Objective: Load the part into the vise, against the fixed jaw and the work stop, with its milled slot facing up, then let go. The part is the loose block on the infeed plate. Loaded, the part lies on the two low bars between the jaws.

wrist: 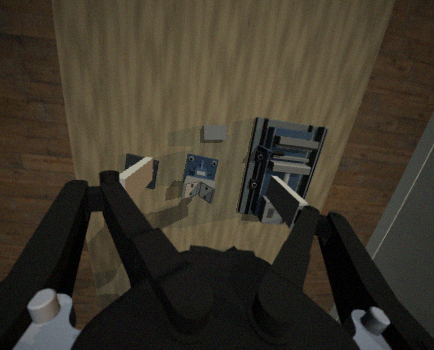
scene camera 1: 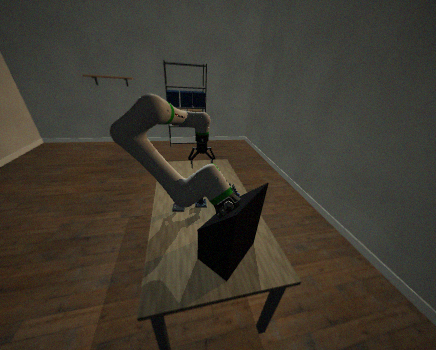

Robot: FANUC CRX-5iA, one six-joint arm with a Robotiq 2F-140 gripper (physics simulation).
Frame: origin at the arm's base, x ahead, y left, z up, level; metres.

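Seen in the pictures: gripper, fingertip midpoint: [wrist: 212,177] [scene camera 1: 201,167]; arm's base, origin of the base link: [scene camera 1: 229,208].
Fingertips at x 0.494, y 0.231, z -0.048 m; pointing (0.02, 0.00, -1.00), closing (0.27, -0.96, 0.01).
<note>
Offsets run from my fingertips to a thing's top centre. "*": to the spot under its first point. Level surfaces: height alone.
My gripper [scene camera 1: 203,162] [wrist: 212,177] is open and empty, high above the table. In the wrist view the vise {0.191 m down, 0.010 m ahead, 0.226 m right} [wrist: 257,135] lies right of centre, with grey jaws and bars across its blue body; my right finger covers part of it. A dark plate {* 0.282 m down, 0.153 m back, 0.109 m left} [wrist: 154,175] lies at the left, partly behind my left finger, and no block can be made out on it. A small plain grey block {0.260 m down, 0.038 m ahead, 0.002 m right} [wrist: 215,132] lies at the middle, left of the vise. I cannot tell whether it is the part, and no milled slot can be made out. The vise is not clear in the scene view.
A blue fixture {* 0.260 m down, 0.066 m back, 0.007 m right} [wrist: 201,167] with a grey V-shaped piece {* 0.159 m down, 0.089 m back, 0.012 m right} [wrist: 198,189] stands between the dark plate and the vise. The black pedestal [scene camera 1: 230,240] carries the arm on the wooden table {0.290 m down} [scene camera 1: 185,285] [wrist: 220,65]. A shelf rack [scene camera 1: 165,75] stands by the back wall.
</note>
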